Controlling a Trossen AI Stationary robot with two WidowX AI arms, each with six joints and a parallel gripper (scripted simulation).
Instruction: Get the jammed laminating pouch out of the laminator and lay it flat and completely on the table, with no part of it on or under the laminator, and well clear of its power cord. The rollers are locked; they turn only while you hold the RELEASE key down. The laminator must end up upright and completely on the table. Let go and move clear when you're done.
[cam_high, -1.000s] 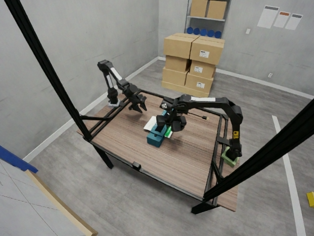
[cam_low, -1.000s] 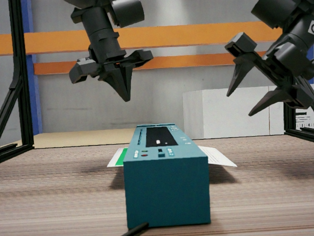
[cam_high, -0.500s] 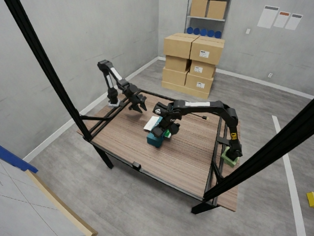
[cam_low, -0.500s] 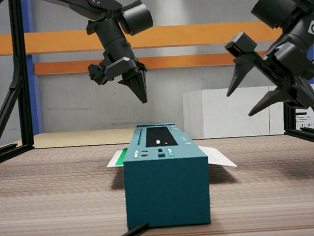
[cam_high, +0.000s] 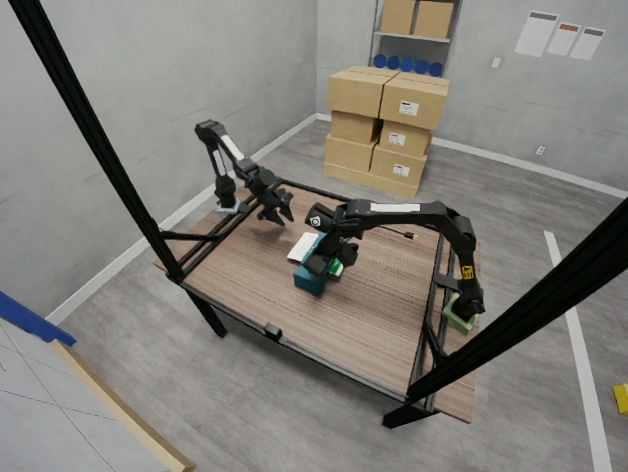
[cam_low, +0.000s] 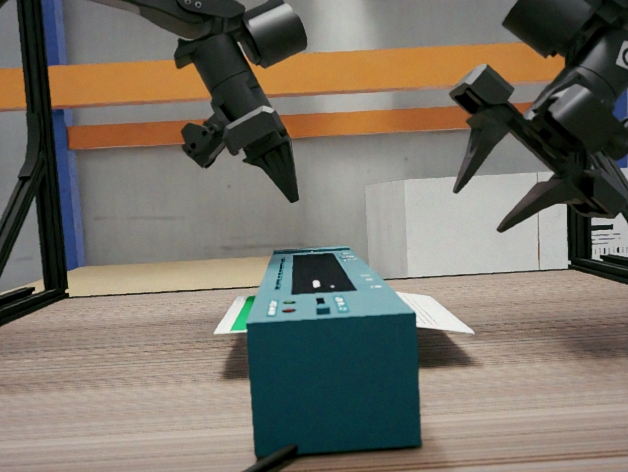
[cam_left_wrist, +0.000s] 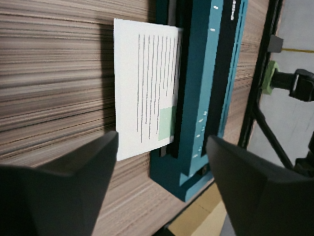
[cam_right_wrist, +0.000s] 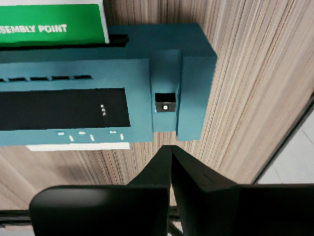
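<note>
Now: right hand 10 cm above the dark key and 3 cm to the right of it. Round my right hand: green-edged end (13 cm below, 13 cm ahead, 2 cm to the right); plug (43 cm ahead, 22 cm to the right, 16 cm below).
</note>
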